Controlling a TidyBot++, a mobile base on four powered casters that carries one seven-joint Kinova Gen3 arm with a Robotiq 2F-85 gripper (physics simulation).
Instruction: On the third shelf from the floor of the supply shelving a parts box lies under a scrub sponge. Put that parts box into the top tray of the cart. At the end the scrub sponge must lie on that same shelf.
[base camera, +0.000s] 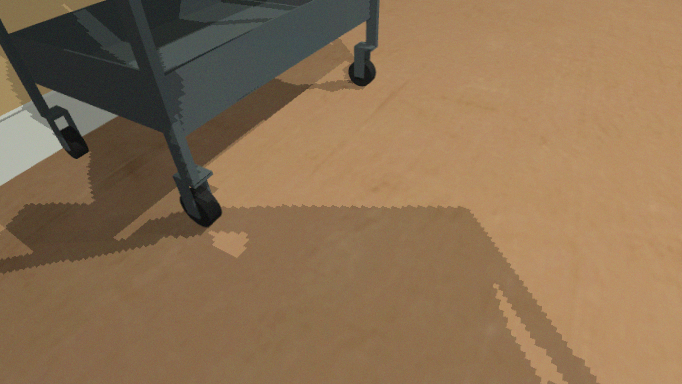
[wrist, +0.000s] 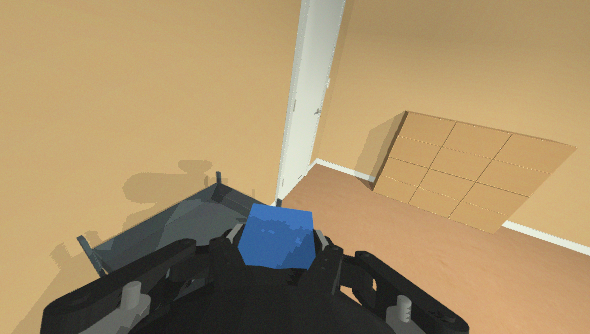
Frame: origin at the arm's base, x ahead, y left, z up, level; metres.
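Where they show: gripper, fingertip midpoint: (wrist: 278, 237).
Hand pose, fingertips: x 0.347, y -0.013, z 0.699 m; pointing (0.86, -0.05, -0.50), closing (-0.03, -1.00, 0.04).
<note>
After its pixels a point has its place.
My gripper (wrist: 278, 237) @(y -0.013, x 0.347, z 0.699 m) is shut on a blue parts box (wrist: 280, 232) @(y -0.013, x 0.343, z 0.711 m), which sits between the two fingertips at the lower middle of the wrist view. The grey cart shows behind and to the left of the box in the wrist view, where its top tray (wrist: 200, 220) @(y 0.267, x 0.765, z 0.265 m) lies beyond the left finger. The gripper and box partly cover the tray. In the base camera view the cart's lower part (base camera: 270, 65) @(y 0.098, x 0.548, z -0.248 m) stands at the upper left, with a lower tray, legs and black casters. The supply shelving and the scrub sponge do not show in these views.
A wall stands close behind the cart, with a white baseboard (base camera: 25, 142) @(y 0.511, x 0.548, z -0.357 m). In the wrist view a white door (wrist: 312, 90) @(y -0.266, x 2.034, z 0.741 m) stands behind the cart, and a wide wooden cabinet (wrist: 460, 175) @(y -2.040, x 1.805, z 0.163 m) with a grid of fronts stands against the wall at the right.
</note>
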